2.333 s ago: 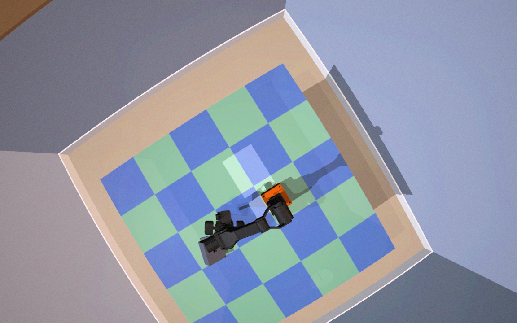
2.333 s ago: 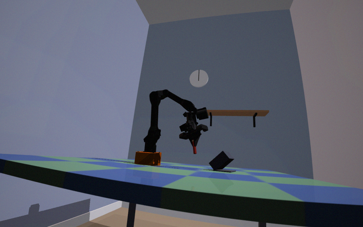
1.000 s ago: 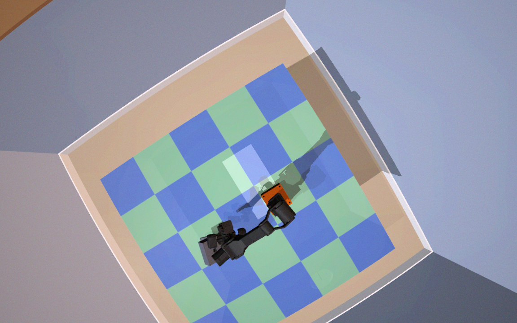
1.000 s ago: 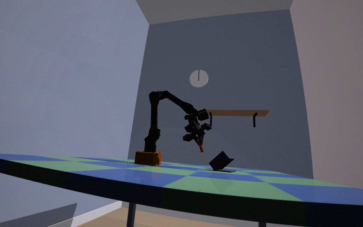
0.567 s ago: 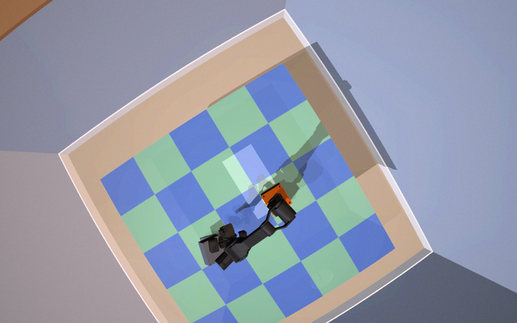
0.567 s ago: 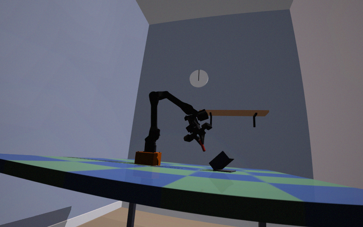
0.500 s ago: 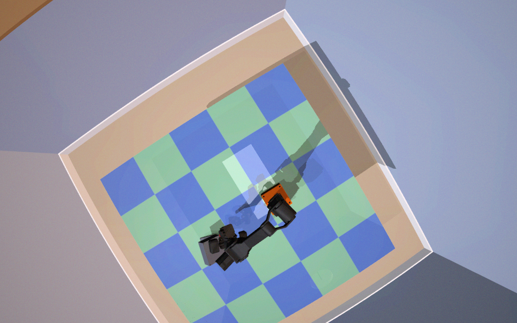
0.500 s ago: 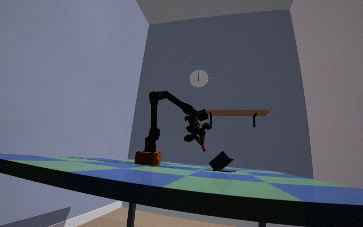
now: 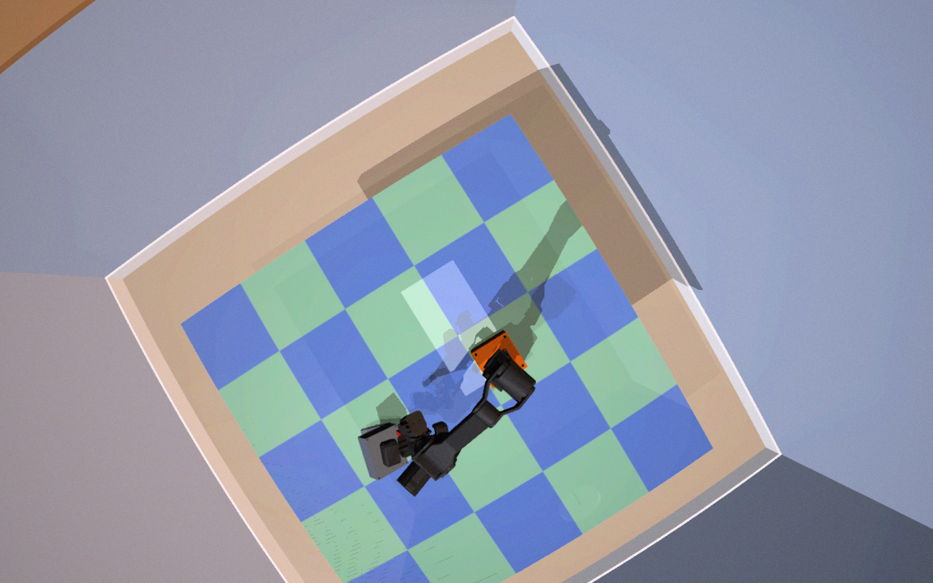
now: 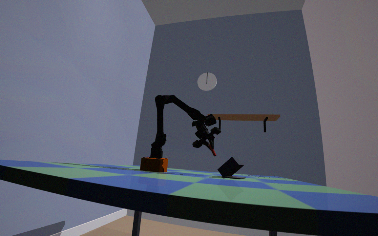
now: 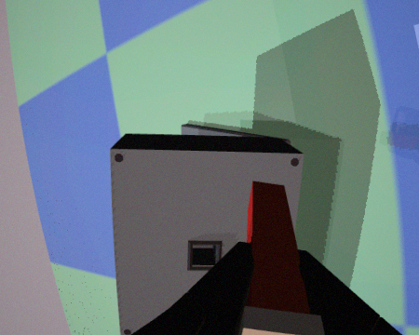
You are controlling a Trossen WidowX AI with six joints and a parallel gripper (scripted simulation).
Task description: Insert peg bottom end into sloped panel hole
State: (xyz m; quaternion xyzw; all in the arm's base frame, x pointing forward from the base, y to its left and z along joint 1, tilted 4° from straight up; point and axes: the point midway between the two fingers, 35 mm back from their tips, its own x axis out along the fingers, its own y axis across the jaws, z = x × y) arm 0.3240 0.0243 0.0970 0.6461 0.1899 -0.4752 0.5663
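My gripper tip is 110 mm short of the grey sloped panel, 90 mm above it and 30 mm to the right of it. Round my gripper tip: red square peg 10 mm behind, 10 mm above; flat plate 150 mm below, 130 mm ahead, 20 mm to the left.
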